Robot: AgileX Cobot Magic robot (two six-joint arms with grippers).
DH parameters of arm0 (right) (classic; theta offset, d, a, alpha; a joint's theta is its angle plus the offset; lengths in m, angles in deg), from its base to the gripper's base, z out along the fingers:
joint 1: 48.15 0.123 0 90
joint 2: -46.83 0 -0.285 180
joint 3: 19.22 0 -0.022 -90
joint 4: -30.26 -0.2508 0 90
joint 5: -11.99 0 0.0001 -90
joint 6: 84.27 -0.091 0 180
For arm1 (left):
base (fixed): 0 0 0 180
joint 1: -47.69 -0.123 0 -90
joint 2: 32.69 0 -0.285 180
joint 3: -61.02 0 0.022 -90
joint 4: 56.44 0.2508 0 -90
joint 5: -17.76 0 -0.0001 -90
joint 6: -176.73 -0.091 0 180
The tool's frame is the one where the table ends.
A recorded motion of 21 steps. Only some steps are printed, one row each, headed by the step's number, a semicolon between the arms.
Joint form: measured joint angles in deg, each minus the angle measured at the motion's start. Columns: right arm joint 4, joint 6, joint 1, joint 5, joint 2, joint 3; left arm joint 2, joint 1, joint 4, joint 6, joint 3, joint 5.
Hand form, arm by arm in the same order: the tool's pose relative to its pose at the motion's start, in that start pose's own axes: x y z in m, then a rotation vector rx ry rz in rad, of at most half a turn. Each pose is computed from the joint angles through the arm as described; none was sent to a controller.
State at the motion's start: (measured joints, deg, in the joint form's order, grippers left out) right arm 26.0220 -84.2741 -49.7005 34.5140 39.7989 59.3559; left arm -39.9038 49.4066 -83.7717 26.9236 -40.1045 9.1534
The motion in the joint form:
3: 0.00 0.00 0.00 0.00 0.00 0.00; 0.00 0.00 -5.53 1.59 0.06 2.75
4: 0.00 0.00 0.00 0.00 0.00 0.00; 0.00 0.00 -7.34 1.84 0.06 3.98
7: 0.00 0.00 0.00 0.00 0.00 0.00; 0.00 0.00 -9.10 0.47 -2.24 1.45
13: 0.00 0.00 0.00 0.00 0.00 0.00; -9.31 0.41 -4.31 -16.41 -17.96 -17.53
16: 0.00 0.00 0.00 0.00 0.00 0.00; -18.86 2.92 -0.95 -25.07 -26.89 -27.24
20: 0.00 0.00 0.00 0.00 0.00 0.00; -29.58 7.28 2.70 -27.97 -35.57 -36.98
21: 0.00 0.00 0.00 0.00 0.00 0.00; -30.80 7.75 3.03 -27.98 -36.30 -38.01
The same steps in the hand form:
3: 0.0000 0.0000 0.0000 0.0000 0.0000 0.0000; -0.0032 -0.0027 0.0000 0.0342 -0.0344 -0.1236
4: 0.0000 0.0000 0.0000 0.0000 0.0000 0.0000; -0.0048 -0.0037 -0.0002 0.0476 -0.0513 -0.1594
7: 0.0000 0.0000 0.0000 0.0000 0.0000 0.0000; -0.0081 -0.0139 -0.0026 0.0661 -0.0290 -0.1627
13: 0.0000 0.0000 0.0000 0.0000 0.0000 0.0000; -0.0259 -0.0693 -0.0065 0.0259 0.2025 0.2368
16: 0.0000 0.0000 0.0000 0.0000 0.0000 0.0000; -0.0352 -0.0957 0.0038 -0.0075 0.3941 0.4518
20: 0.0000 0.0000 0.0000 0.0000 0.0000 0.0000; -0.0398 -0.1181 0.0215 -0.0455 0.6261 0.5746
21: 0.0000 0.0000 0.0000 0.0000 0.0000 0.0000; -0.0395 -0.1194 0.0240 -0.0537 0.6542 0.5811

